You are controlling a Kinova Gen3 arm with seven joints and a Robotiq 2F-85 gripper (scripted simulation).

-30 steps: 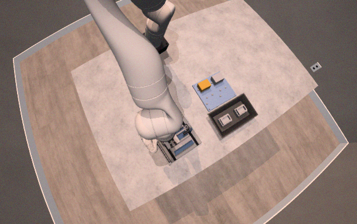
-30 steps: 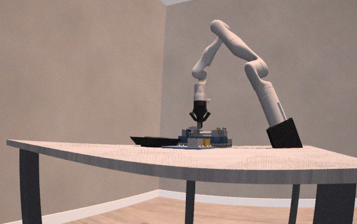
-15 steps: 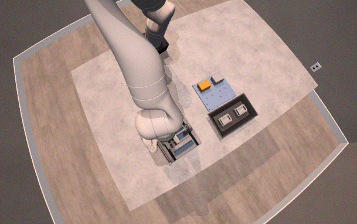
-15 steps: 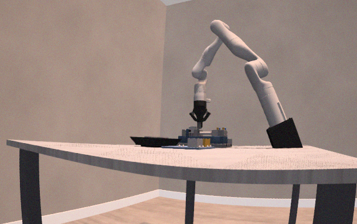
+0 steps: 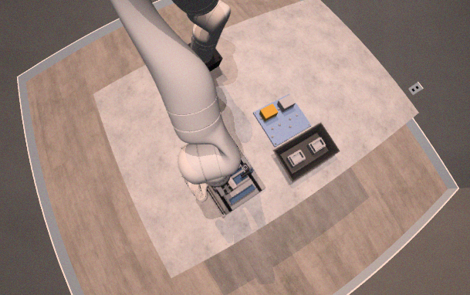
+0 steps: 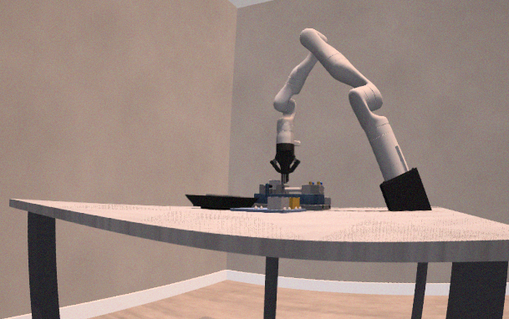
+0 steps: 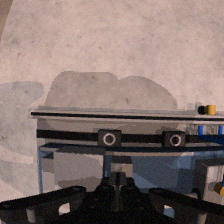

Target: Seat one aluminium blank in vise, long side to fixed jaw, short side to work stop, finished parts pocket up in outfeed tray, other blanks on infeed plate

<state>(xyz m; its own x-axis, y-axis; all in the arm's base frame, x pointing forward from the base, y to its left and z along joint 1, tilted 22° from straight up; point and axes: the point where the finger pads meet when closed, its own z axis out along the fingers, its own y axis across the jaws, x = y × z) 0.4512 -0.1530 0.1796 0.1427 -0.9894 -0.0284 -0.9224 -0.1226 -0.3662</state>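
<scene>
The aluminium blank lies 3 cm ahead of my hand, 1 cm to the left of it and 3 cm below it. Also, from my hand: blue vise base 4 cm behind, 3 cm to the left, 8 cm below; then brass blank 16 cm behind, 29 cm to the left, 10 cm below.
</scene>
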